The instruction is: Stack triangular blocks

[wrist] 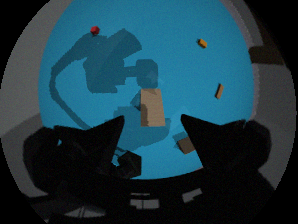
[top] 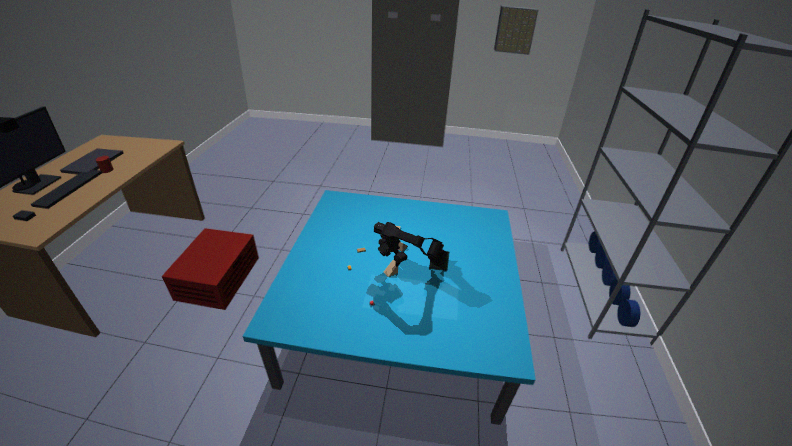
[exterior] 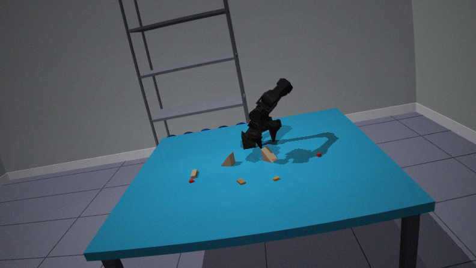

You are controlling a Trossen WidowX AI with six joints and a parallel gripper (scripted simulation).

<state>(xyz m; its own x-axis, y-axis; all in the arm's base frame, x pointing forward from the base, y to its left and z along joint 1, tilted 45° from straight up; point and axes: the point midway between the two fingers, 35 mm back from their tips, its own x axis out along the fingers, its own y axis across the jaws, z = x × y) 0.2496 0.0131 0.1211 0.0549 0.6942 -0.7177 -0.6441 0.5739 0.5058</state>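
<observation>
Right now my gripper tip is 10 mm past the triangular block, 10 mm to the left of it and 60 mm above it. The rest, counted from my gripper tip: red cube (70 mm ahead, 240 mm to the left, 70 mm below); then brown piece (190 mm ahead, 160 mm to the right, 80 mm below); then orange piece (230 mm ahead, 80 mm below).
</observation>
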